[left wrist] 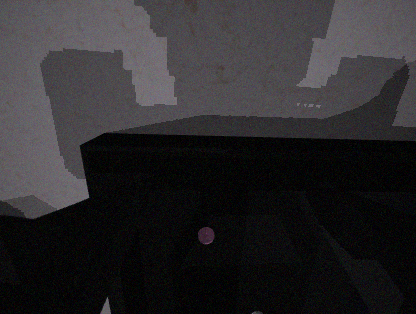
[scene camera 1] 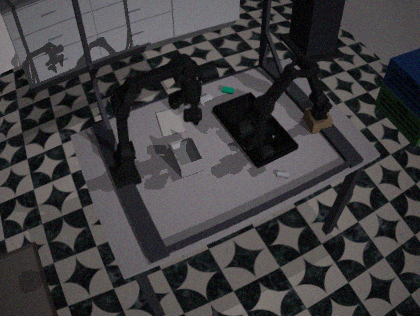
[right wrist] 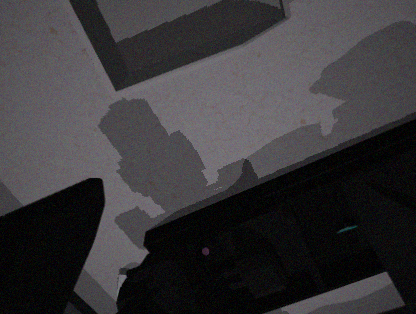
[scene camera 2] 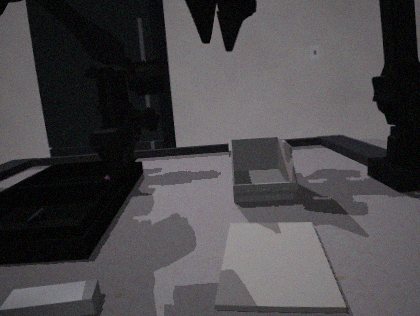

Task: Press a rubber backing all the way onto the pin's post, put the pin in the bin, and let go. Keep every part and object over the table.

Labels:
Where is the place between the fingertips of my left gripper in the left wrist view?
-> At 228, 185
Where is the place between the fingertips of my right gripper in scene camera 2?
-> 218, 47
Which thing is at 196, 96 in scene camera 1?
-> My right gripper.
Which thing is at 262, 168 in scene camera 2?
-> A grey bin.

